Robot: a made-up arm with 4 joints. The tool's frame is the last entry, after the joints.
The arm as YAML. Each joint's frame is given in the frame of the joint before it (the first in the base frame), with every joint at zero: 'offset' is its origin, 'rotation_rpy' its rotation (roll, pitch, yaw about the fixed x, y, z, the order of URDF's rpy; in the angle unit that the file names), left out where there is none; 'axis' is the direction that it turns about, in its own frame. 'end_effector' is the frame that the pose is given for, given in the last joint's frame.
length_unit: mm
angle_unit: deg
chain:
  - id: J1
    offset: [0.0, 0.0, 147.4]
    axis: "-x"
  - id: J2
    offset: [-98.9, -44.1, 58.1]
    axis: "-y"
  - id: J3
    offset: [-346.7, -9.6, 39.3]
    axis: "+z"
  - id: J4
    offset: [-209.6, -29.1, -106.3]
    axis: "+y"
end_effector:
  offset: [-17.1, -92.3, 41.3]
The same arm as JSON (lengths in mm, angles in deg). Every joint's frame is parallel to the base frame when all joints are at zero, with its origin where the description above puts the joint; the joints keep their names.
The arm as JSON. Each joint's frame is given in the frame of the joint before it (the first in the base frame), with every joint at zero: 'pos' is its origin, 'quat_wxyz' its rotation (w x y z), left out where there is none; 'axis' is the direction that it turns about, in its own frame. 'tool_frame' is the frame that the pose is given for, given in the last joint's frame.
{"length_unit": "mm", "angle_unit": "deg", "joints": [{"joint": "J1", "pos": [0.0, 0.0, 147.4], "axis": "-x"}, {"joint": "J2", "pos": [-98.9, -44.1, 58.1], "axis": "-y"}, {"joint": "J3", "pos": [-346.7, -9.6, 39.3], "axis": "+z"}, {"joint": "J4", "pos": [-209.6, -29.1, -106.3], "axis": "+y"}], "tool_frame": {"pos": [-17.1, -92.3, 41.3]}}
